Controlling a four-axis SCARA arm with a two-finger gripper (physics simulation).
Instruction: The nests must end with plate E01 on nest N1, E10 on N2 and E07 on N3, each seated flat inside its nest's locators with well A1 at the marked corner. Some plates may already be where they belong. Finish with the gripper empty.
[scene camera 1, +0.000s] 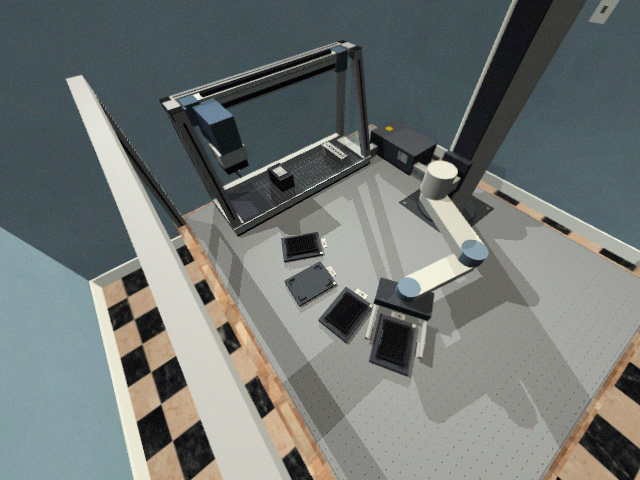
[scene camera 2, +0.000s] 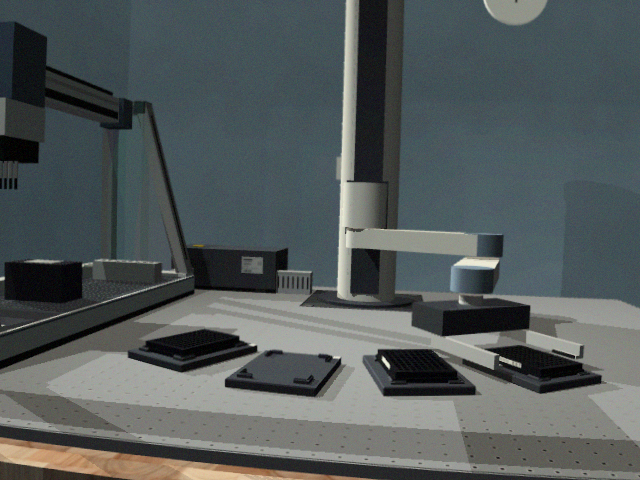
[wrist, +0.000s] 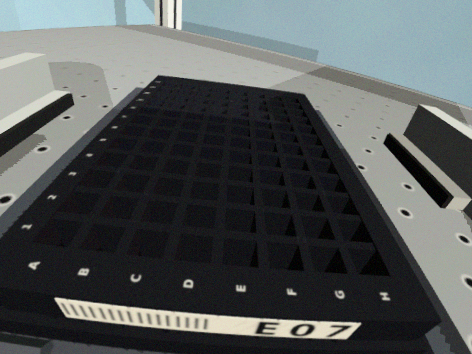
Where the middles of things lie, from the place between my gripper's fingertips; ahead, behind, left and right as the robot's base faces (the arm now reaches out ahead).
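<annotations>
The nest N1 (scene camera 2: 555, 384) is 2 cm below my hand, 2 cm behind it and 1 cm to the right of it; going by their middles, it is the nearest to my hand of the things named here. Counted from my hand again, the nest N2 (scene camera 2: 377, 372) is 2 cm below, 18 cm to the right and 4 cm ahead, while the out nest (scene camera 2: 275, 373) is 2 cm below, 36 cm to the right and 6 cm ahead. Then there is the nest N3 (scene camera 2: 152, 358), 2 cm below my hand, 52 cm to the right of it and 1 cm behind it. Going by their middles, the nest N3 is the farthest from my hand of the things named here.
</annotations>
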